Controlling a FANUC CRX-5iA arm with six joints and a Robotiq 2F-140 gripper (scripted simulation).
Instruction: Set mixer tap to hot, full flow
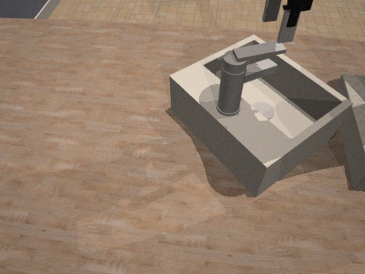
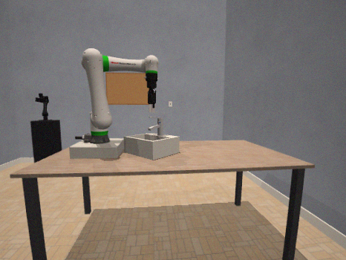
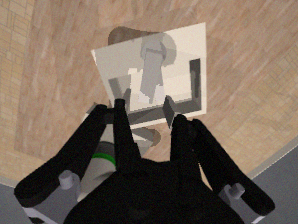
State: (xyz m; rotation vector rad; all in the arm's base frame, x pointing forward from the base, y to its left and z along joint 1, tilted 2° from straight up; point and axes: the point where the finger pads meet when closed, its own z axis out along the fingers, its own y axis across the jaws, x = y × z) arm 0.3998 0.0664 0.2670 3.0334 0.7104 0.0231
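My hand is 20 mm short of the flat lever, 10 mm to the right of it and 70 mm above it. From my hand the other things lie so: sink basin 10 mm behind, 60 mm to the right, 310 mm below; then grey mixer tap 50 mm ahead, 20 mm to the left, 120 mm below.
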